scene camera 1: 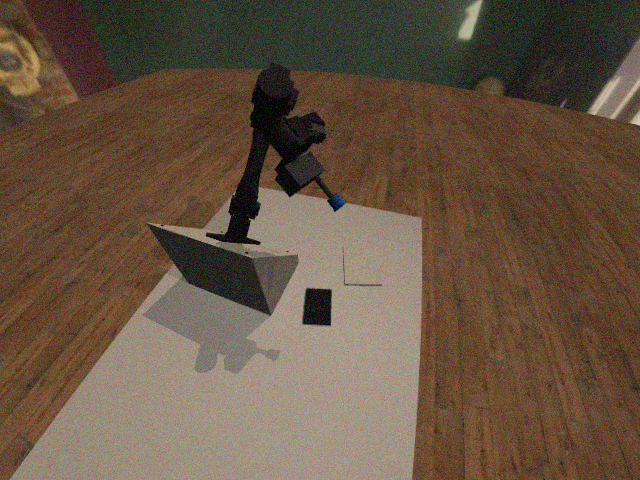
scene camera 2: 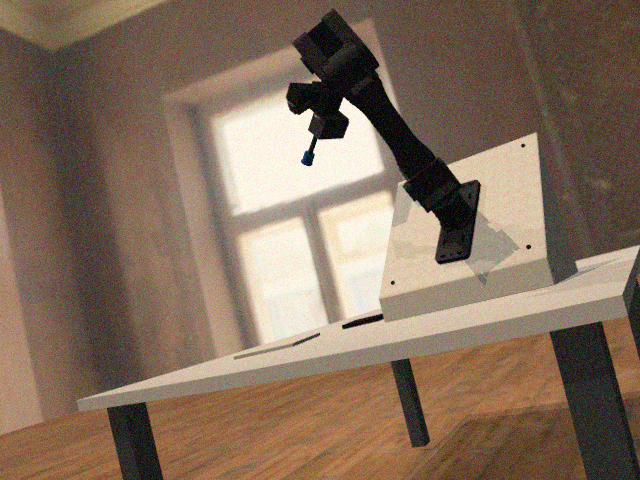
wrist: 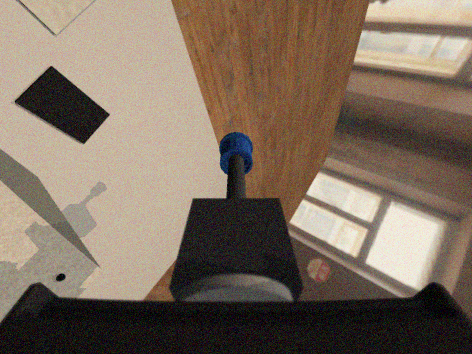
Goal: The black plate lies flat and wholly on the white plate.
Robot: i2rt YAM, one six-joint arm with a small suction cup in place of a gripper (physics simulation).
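Frame: origin at the arm's base, x ahead, y left, z up, level; centimetres.
Seen in the pictures: hand, its tool point: (scene camera 1: 340, 207) (scene camera 2: 306, 162) (wrist: 236, 147); arm's base, origin of its link: (scene camera 1: 235, 240) (scene camera 2: 459, 221).
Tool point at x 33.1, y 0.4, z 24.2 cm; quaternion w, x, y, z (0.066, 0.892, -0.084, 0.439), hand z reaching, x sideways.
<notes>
Pixels of each thing's top centre, then the offset from my tool point to it.
- black plate, centre of its top: (scene camera 2: 366, 318) (wrist: 69, 109) (scene camera 1: 317, 305) dx -3.3, dy -3.3, dz -38.8 cm
- white plate, centre of its top: (scene camera 2: 278, 344) (scene camera 1: 361, 264) dx +4.8, dy +18.3, dz -39.1 cm
The black plate (scene camera 1: 316, 306) (scene camera 2: 362, 320) (wrist: 62, 105) lies flat on the table, apart from the white plate. The white plate (scene camera 1: 362, 266) (scene camera 2: 276, 347) (wrist: 57, 12) lies flat on the table beside it; its dark edges show on two sides in the scene camera 1 view, and part of it is cut off at the top of the wrist view. My gripper, a blue suction cup (scene camera 1: 336, 202) (scene camera 2: 307, 158) (wrist: 236, 152), hangs high above the table, away from both plates. It is open, with nothing on it.
The arm stands on a slanted pale base block (scene camera 1: 211, 268) (scene camera 2: 496, 206) (wrist: 37, 200) on the white table (scene camera 1: 330, 403) (scene camera 2: 206, 382) (wrist: 145, 125), close to the black plate. The table's edges drop off to a wooden floor (scene camera 1: 516, 310) (scene camera 2: 310, 428) (wrist: 270, 65).
</notes>
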